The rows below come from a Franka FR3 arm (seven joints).
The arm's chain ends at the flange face. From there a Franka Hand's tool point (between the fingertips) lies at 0.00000 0.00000 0.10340 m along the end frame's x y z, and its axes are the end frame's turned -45 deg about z.
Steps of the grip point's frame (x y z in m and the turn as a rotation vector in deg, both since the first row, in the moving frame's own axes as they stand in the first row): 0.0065 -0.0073 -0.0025 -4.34 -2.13 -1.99; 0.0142 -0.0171 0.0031 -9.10 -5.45 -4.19
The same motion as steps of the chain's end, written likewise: -0.0035 -0.0180 -0.0021 -4.57 1.56 -1.99; -0.0074 -0.0404 0.0049 -10.29 2.58 -4.19
